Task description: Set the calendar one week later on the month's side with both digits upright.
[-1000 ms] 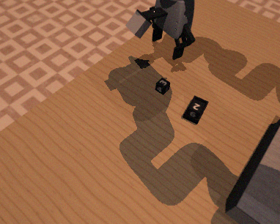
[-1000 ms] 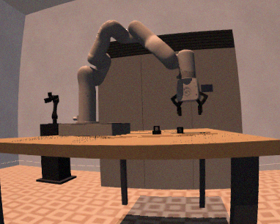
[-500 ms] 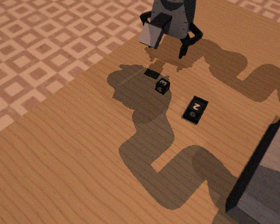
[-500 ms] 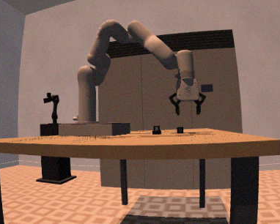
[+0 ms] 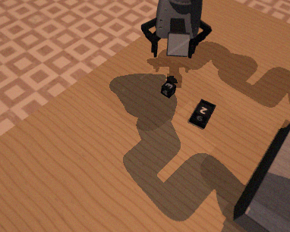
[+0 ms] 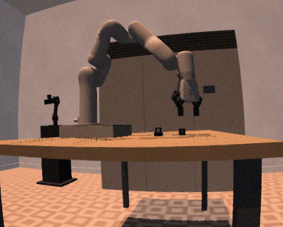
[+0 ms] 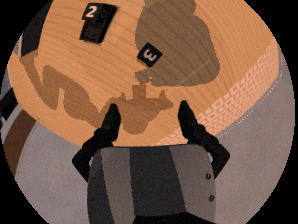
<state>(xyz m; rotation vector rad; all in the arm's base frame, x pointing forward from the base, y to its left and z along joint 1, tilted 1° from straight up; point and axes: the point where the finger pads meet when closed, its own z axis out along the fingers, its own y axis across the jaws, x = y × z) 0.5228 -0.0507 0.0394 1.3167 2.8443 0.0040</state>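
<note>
Now: hand 80 mm above the black cube, 50 mm to the right of it and 30 mm past it. Also, from my hand: black digit cube 150 mm behind, 70 mm to the left, 70 mm below.
</note>
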